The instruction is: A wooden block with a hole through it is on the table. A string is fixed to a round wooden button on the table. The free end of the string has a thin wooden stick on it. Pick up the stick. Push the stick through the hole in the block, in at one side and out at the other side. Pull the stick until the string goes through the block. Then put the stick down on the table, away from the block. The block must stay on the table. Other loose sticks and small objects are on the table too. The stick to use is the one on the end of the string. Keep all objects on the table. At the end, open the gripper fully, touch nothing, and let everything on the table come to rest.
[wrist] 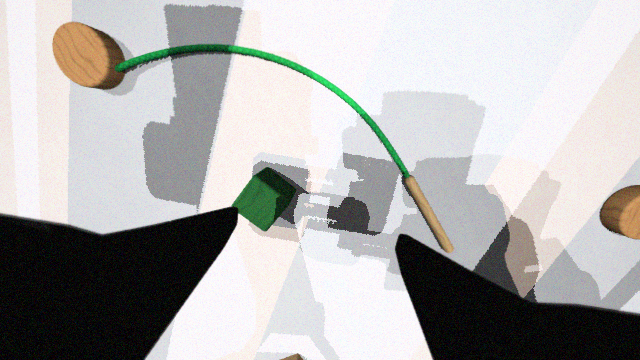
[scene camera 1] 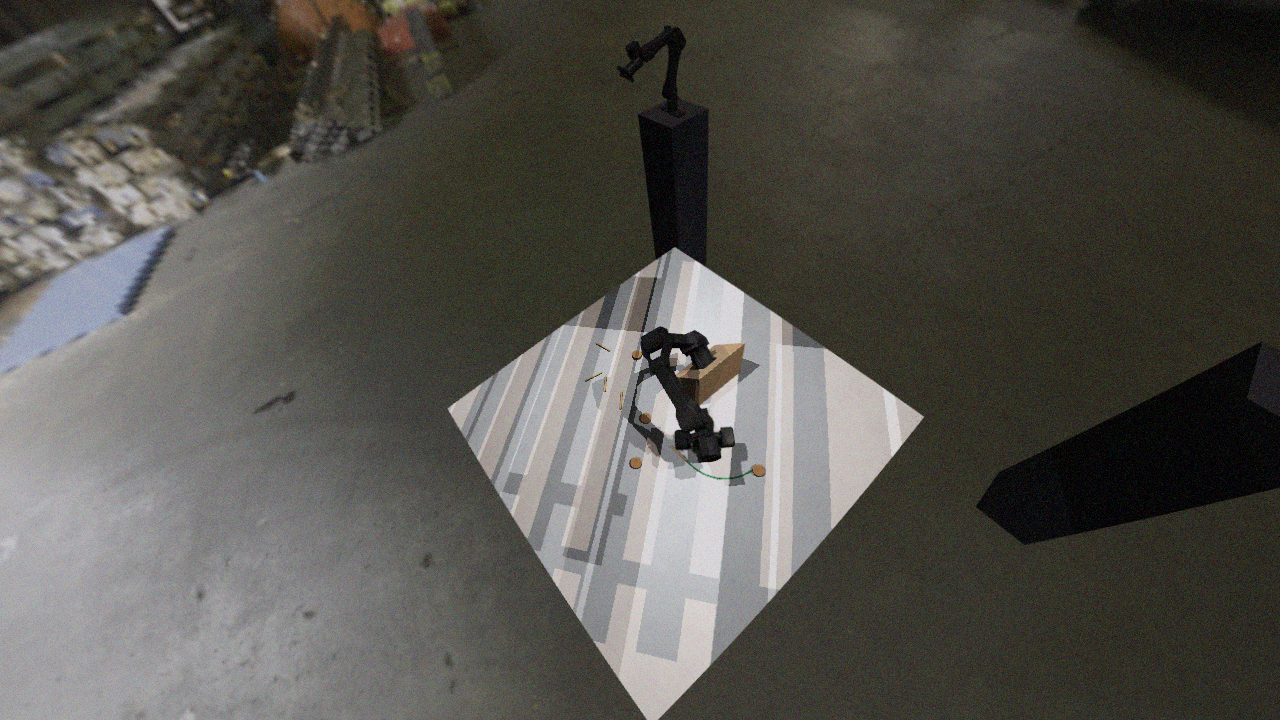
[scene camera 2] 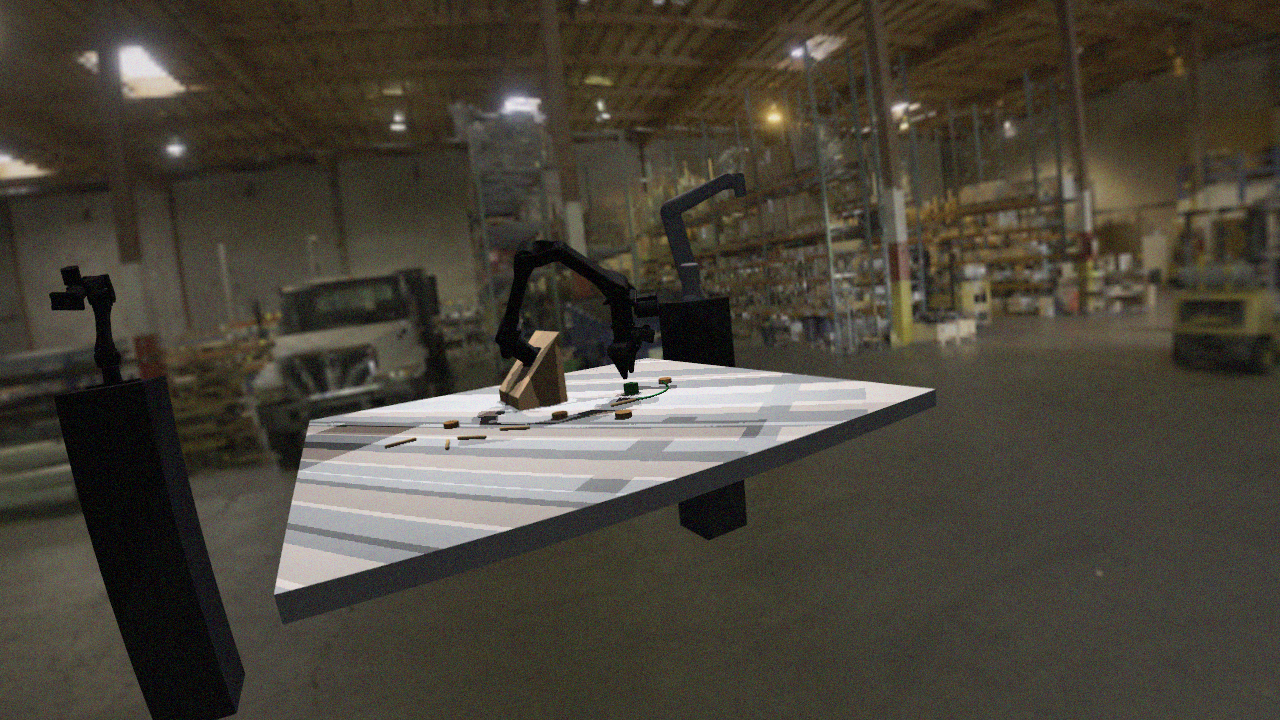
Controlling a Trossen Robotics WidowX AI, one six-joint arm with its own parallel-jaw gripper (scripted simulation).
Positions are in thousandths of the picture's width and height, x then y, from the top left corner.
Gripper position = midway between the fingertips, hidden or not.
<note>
My gripper (scene camera 2: 491, 522) is open, holding nothing. Also in view: a green cube (wrist: 415, 549) and a thin wooden stick (wrist: 645, 515).
My gripper is seen too in the wrist view (wrist: 496, 635) and in scene camera 1 (scene camera 1: 550, 622).
</note>
